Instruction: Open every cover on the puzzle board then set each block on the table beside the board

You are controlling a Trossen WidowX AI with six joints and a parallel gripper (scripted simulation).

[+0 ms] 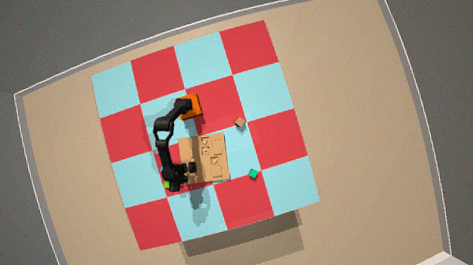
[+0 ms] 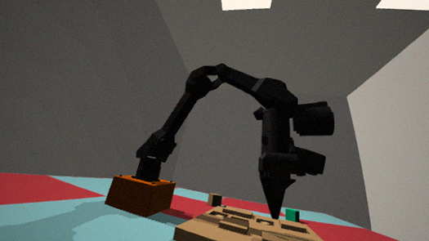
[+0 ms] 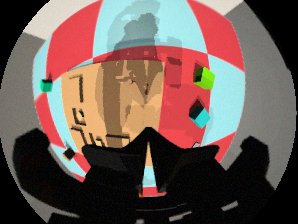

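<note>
Right now the tan puzzle board is 10 mm behind my gripper tip, 130 mm to the left of it and 50 mm below it. Also, from my gripper tip: brown block: 220 mm behind, 390 mm to the left, 50 mm below; cyan block: 150 mm to the right, 60 mm below; bright green block: 100 mm ahead, 140 mm to the right, 60 mm below.
</note>
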